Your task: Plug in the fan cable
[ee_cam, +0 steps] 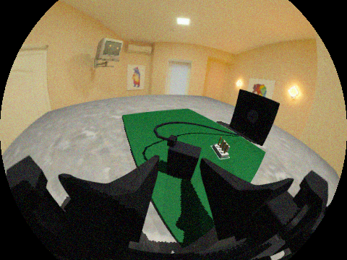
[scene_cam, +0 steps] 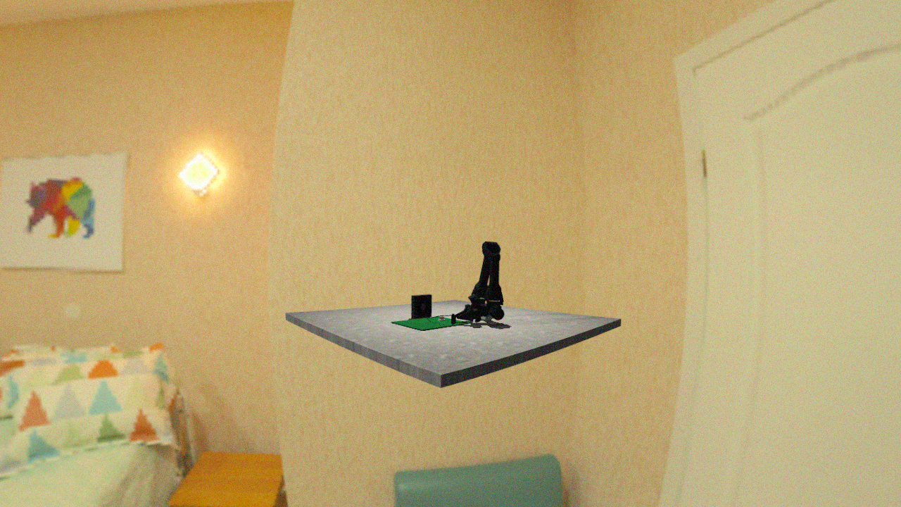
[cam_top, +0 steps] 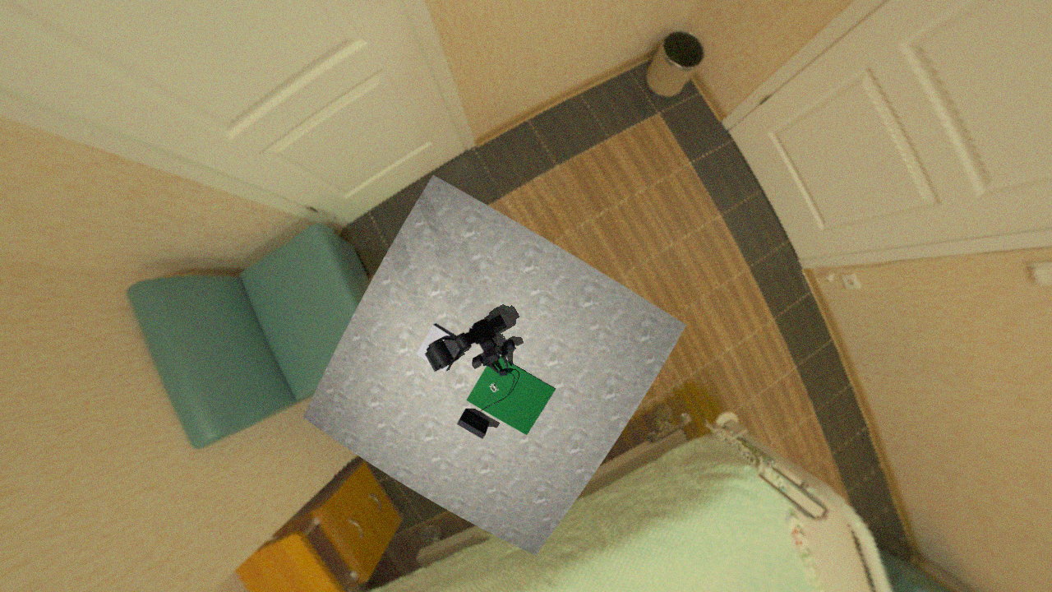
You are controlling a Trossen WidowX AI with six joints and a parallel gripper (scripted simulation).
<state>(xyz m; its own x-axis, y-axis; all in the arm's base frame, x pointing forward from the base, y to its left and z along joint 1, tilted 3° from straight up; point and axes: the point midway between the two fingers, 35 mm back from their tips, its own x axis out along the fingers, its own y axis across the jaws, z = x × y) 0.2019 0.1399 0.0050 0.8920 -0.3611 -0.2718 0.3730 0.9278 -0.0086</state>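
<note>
Now: the dark plug 1 cm ahead of my gripper tip, 1 cm to the right of it and 1 cm below it. Also, from my gripper tip: black fan 5 cm ahead, 24 cm to the right, 3 cm above; green board 10 cm ahead, 7 cm to the right, 5 cm below; fan header 2 cm ahead, 9 cm to the right, 3 cm below.
</note>
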